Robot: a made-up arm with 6 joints.
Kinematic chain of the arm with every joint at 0, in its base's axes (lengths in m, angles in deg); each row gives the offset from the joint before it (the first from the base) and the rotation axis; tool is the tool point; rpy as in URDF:
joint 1: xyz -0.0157 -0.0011 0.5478 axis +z
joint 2: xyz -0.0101 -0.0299 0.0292 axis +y
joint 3: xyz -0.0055 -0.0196 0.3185 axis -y
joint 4: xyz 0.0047 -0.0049 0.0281 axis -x
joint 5: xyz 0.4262 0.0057 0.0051 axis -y
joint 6: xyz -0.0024 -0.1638 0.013 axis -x
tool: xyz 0.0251 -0.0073 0.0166 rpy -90 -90 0
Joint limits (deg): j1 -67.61..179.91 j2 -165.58..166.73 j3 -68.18..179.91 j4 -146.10..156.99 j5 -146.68..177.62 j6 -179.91..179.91
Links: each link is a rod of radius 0.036 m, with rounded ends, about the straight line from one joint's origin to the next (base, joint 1, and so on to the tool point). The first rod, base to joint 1, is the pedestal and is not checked.
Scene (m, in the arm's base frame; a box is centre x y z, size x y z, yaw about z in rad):
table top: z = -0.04
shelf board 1: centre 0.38 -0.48 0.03 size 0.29 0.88 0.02 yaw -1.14
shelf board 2: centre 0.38 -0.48 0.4 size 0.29 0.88 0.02 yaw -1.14
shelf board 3: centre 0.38 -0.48 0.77 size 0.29 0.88 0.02 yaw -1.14
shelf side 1: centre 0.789 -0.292 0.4 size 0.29 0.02 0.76 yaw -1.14
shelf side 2: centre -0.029 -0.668 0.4 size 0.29 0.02 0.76 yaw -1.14
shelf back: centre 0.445 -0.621 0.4 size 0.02 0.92 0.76 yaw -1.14
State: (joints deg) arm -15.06 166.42 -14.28 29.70 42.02 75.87
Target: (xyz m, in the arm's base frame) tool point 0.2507 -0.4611 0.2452
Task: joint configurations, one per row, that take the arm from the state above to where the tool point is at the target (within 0.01 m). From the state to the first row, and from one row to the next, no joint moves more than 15 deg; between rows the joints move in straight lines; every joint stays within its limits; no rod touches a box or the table.
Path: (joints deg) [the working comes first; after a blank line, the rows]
Joints at the target: -41.16 79.48 0.59 23.73 49.70 73.66
Straight joint move there: touches the table top.

1: -16.35 153.10 -19.93 23.28 46.90 82.81
2: -17.63 139.78 -25.58 16.86 51.78 89.75
3: -18.92 126.45 -31.23 10.43 56.66 96.68
4: -20.20 113.13 -36.88 4.01 61.54 103.62
5: -21.49 99.81 -42.53 -2.41 66.43 110.56
6: -28.04 93.03 -28.15 6.31 60.85 98.26
7: -34.60 86.25 -13.78 15.02 55.27 85.96
8: -41.16 79.48 0.59 23.73 49.70 73.66

